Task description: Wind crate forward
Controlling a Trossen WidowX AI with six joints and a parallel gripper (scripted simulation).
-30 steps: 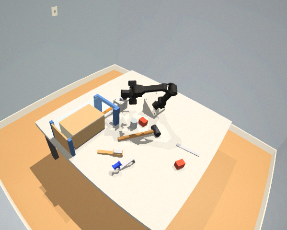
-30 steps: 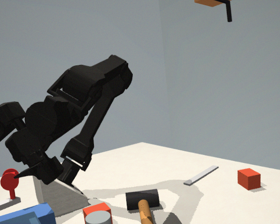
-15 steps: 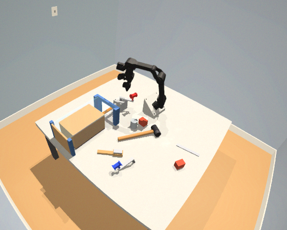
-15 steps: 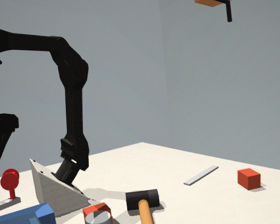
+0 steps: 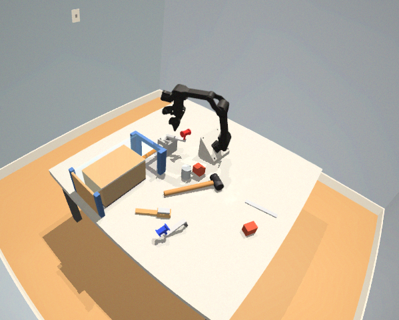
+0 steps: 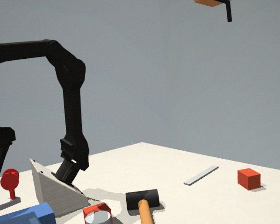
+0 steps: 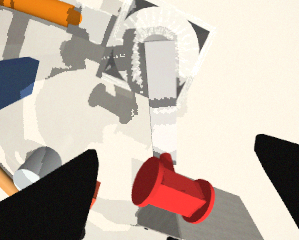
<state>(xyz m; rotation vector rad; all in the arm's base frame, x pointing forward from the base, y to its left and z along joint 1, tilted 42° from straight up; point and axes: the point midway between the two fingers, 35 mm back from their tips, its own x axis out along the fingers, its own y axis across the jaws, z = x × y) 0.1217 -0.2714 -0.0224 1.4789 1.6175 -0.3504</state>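
My gripper tip is 70 mm above the grey crank bar, 20 mm to the right of it and 10 mm past it. Also, from my gripper tip: grey winch (150 mm below, 50 mm to the right, 10 mm ahead); blue frame (180 mm ahead, 80 mm below, 50 mm to the right); red knob (50 mm to the left, 50 mm below, 20 mm behind).
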